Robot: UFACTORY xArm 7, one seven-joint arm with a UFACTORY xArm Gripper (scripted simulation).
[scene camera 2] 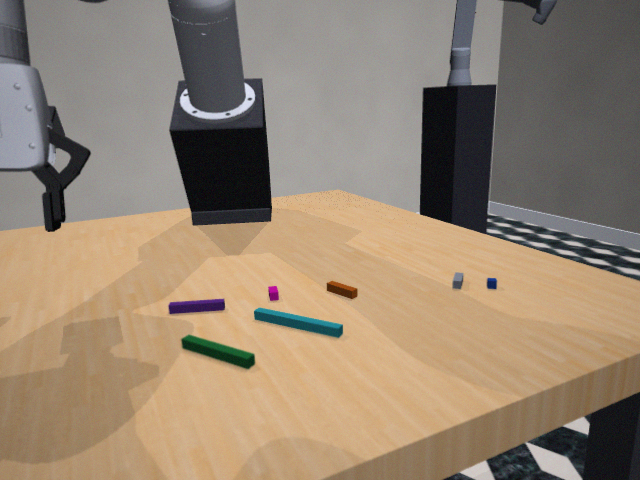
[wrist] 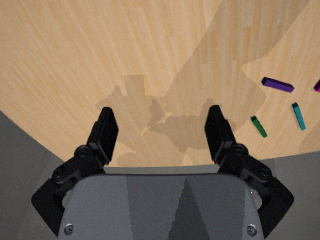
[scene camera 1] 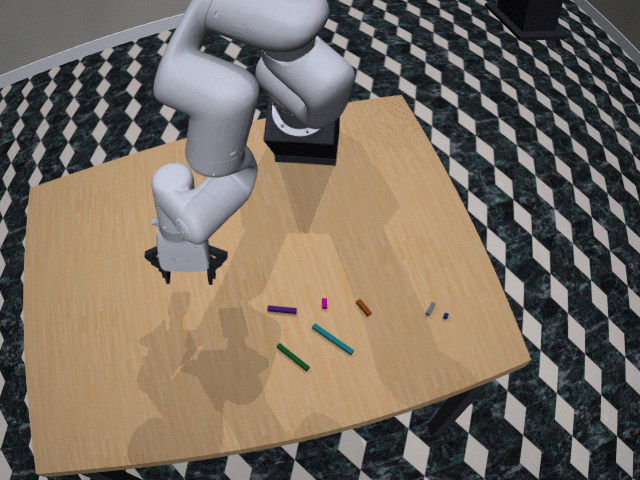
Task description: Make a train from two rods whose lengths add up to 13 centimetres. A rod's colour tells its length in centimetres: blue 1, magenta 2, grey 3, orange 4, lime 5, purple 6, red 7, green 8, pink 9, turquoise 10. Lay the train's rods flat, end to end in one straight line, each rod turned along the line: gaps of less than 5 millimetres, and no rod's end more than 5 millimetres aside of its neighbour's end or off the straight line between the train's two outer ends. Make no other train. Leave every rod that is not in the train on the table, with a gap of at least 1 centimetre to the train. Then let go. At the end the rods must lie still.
Scene:
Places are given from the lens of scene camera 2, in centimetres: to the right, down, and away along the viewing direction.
green rod point(scene camera 2: 218, 351): -9, 10, 43
turquoise rod point(scene camera 2: 313, 325): -1, 8, 48

